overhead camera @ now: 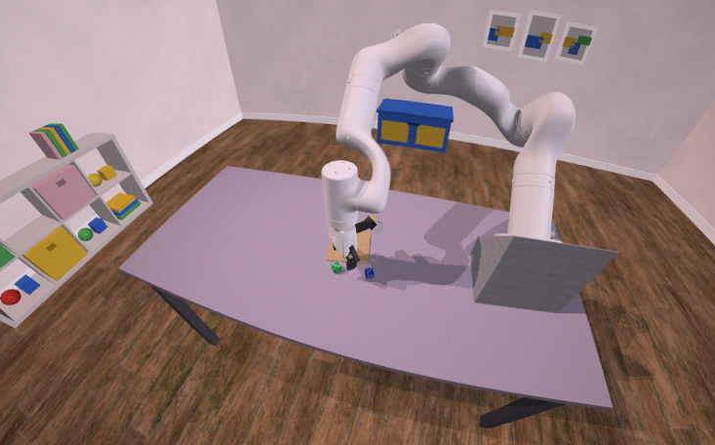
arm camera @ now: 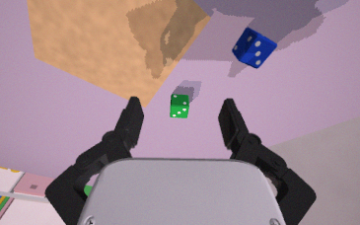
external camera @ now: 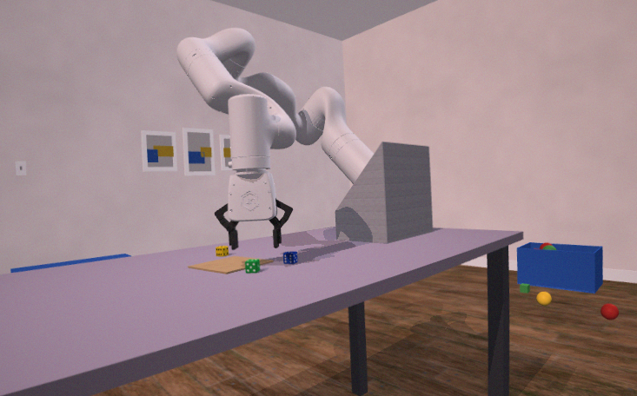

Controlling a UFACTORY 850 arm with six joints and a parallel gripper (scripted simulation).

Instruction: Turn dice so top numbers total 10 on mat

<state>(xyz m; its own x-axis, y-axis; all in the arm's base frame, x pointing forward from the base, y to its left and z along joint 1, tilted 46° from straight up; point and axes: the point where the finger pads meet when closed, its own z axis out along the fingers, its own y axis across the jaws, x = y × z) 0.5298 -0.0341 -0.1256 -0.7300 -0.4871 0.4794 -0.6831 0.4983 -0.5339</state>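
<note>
The green die lies 20 mm ahead of my hand, 20 mm to the left of it and 40 mm below it. Round my hand: blue die: 80 mm behind, 20 mm to the left, 40 mm below; tan mat: 10 mm ahead, 90 mm to the right, 50 mm below; yellow die: 40 mm behind, 220 mm to the right, 40 mm below.
</note>
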